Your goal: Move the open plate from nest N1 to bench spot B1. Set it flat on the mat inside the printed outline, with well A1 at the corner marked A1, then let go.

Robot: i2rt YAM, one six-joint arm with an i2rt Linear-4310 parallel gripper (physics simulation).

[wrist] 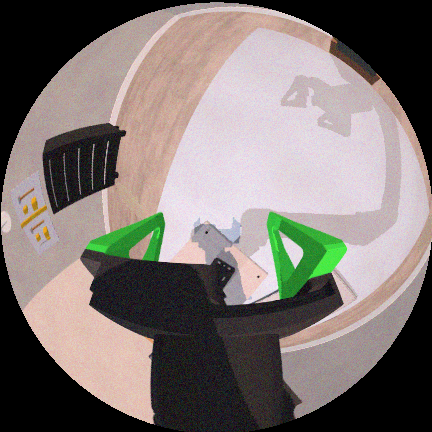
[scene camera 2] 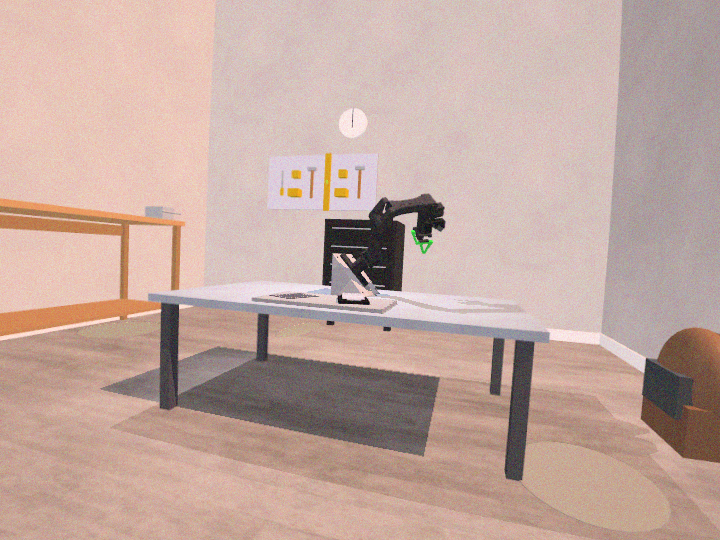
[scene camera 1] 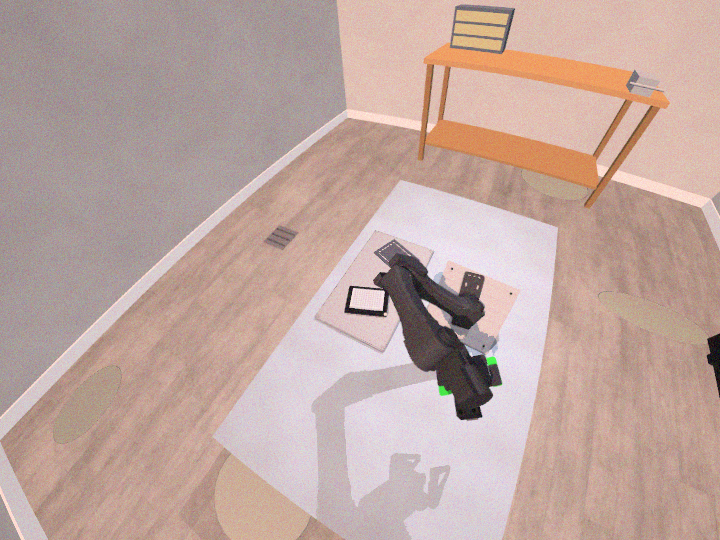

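Where they show: gripper, fingertip midpoint: (wrist: 215,217) (scene camera 2: 420,249); arm's base, origin of the base link: (scene camera 2: 353,270) (scene camera 1: 467,300).
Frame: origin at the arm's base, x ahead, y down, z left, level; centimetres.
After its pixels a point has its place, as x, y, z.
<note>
The open plate (scene camera 1: 367,299) @[35.0, 8.8, 9.1], white with a grid of wells, lies in a black nest (scene camera 1: 348,307) (scene camera 2: 353,301) on a pale raised board (scene camera 1: 363,331) @[31.1, 10.8, 21.2] (scene camera 2: 314,301) @[44.5, 10.8, -4.1]. A dark grey mat (scene camera 1: 388,251) @[37.4, 10.7, -18.4] (scene camera 2: 293,295) @[33.3, 10.7, -17.7] with a dashed printed outline lies at the board's other end, partly covered by the arm in scene camera 1. The A1 mark is too small to read. My gripper (scene camera 1: 468,376) @[-6.0, -12.3, 32.2] (scene camera 2: 422,241) @[-6.0, -12.3, 32.2] (wrist: 215,217) @[-6.0, -12.3, 32.2] with green fingers is open and empty, high above the table and away from the plate. The plate does not show clearly in the wrist view.
The arm stands on a tilted pinkish base plate (scene camera 1: 501,299) @[-10.2, -3.9, -2.3] (wrist: 253,270) @[7.8, 10.2, 8.0] beside the board. The white table (scene camera 1: 279,406) @[45.1, 12.1, 57.4] (scene camera 2: 203,290) @[30.7, 12.1, -63.8] carries the arm's shadow. A black drawer cabinet (scene camera 2: 334,232) (wrist: 80,165) stands beyond the table, and an orange shelf bench (scene camera 1: 523,66) stands by the wall.
</note>
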